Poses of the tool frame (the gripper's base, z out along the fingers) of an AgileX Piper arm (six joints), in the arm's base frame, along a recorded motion.
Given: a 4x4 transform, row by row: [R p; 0 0 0 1], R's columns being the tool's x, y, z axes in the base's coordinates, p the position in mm. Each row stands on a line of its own.
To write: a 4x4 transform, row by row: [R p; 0 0 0 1], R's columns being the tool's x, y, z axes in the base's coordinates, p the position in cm. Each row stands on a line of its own. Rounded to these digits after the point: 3 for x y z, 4 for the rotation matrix.
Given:
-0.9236 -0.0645 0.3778 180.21
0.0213 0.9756 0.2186 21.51
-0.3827 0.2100 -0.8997 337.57
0 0 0 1
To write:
-0.9236 -0.0645 0.3778 18.021
0.0213 0.9756 0.2186 2.151
-0.3827 0.2100 -0.8997 33.757
0 0 0 1

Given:
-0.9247 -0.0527 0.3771 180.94
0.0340 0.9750 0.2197 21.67
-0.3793 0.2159 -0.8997 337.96
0 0 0 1
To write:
-0.9247 -0.0527 0.3771 18.094
0.0340 0.9750 0.2197 2.167
-0.3793 0.2159 -0.8997 33.796
0 0 0 1

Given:
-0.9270 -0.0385 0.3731 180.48
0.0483 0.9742 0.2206 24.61
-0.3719 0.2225 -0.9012 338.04
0 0 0 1
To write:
-0.9270 -0.0385 0.3731 18.048
0.0483 0.9742 0.2206 2.461
-0.3719 0.2225 -0.9012 33.804
0 0 0 1

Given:
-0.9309 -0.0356 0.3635 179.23
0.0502 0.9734 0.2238 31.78
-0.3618 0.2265 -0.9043 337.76
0 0 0 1
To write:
-0.9309 -0.0356 0.3635 17.923
0.0502 0.9734 0.2238 3.178
-0.3618 0.2265 -0.9043 33.776
0 0 0 1

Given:
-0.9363 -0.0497 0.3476 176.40
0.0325 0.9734 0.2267 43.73
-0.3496 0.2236 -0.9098 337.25
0 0 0 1
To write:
-0.9363 -0.0497 0.3476 17.640
0.0325 0.9734 0.2267 4.373
-0.3496 0.2236 -0.9098 33.725
0 0 0 1

